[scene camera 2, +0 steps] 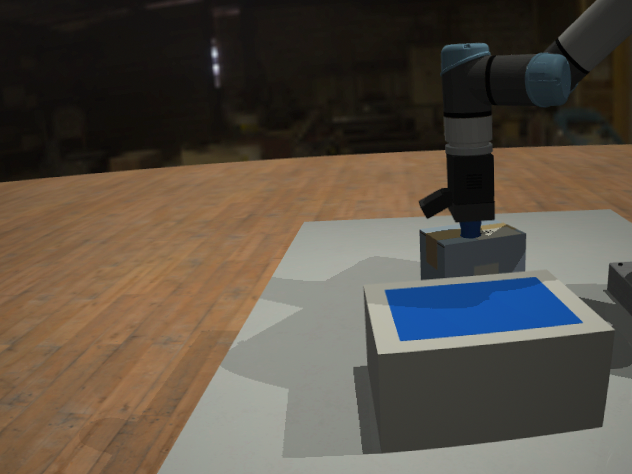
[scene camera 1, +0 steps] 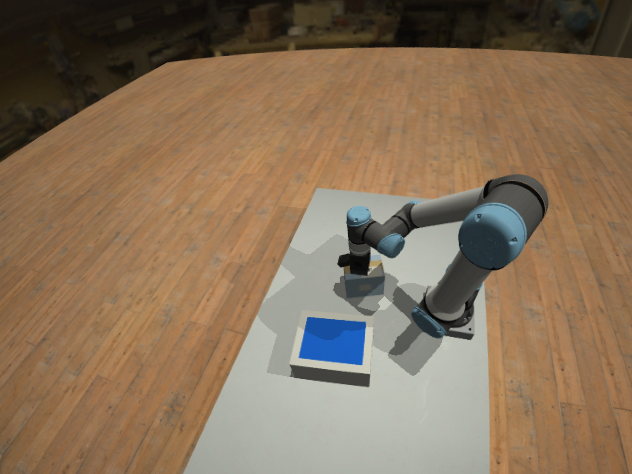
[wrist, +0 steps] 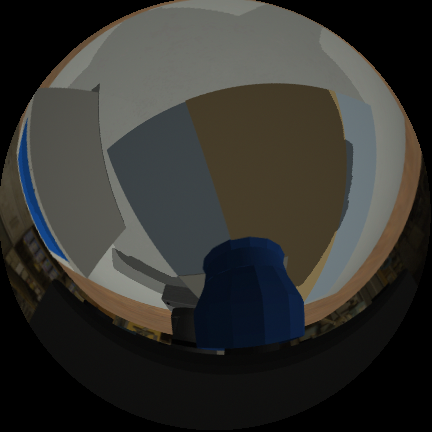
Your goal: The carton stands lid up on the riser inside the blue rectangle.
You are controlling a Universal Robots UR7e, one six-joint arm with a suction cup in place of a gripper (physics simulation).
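Frame: origin at the arm's base, x ahead, y left, z up, level; centimetres.
Seen in the pictures: hand, tool point: (scene camera 2: 470, 242) (wrist: 243, 248).
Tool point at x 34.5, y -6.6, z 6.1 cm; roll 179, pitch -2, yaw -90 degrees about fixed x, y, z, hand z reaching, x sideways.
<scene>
A point is followed by its place in that frame.
The carton (scene camera 1: 366, 282) @[x 32.0, y -4.0, z 4.4 cm] (scene camera 2: 471, 256) @[x 35.0, y -3.1, z 4.8 cm] (wrist: 225, 173), grey-blue with a tan lid, stands on the grey mat just behind the riser. My suction cup (scene camera 1: 360, 270) @[x 34.5, y -6.6, z 6.1 cm] (scene camera 2: 470, 230) (wrist: 250, 257) presses straight down on the carton's lid, which faces up. The riser (scene camera 1: 330, 371) @[x 37.6, y 32.5, z 5.7 cm] (scene camera 2: 455, 395) @[x 42.7, y 32.9, z 1.6 cm] (wrist: 68, 173) @[x 39.5, y 12.5, z 2.1 cm] is a grey block nearer the camera, with the blue rectangle (scene camera 1: 333, 340) @[x 38.7, y 22.7, z 7.2 cm] (scene camera 2: 474, 307) @[x 39.2, y 23.1, z 7.2 cm] (wrist: 30, 193) on its top. Nothing stands on the blue rectangle.
The grey mat (scene camera 1: 361, 433) @[x 25.6, y 46.1, z -4.9 cm] (scene camera 2: 314, 329) @[x 60.5, y 0.5, z -4.9 cm] lies on a wide wooden floor (scene camera 1: 220, 165). The arm's base (scene camera 1: 455, 324) @[x -0.8, y 7.5, z 2.1 cm] stands on the mat to the right of the riser. The arm's shadow falls over the carton and part of the riser.
</scene>
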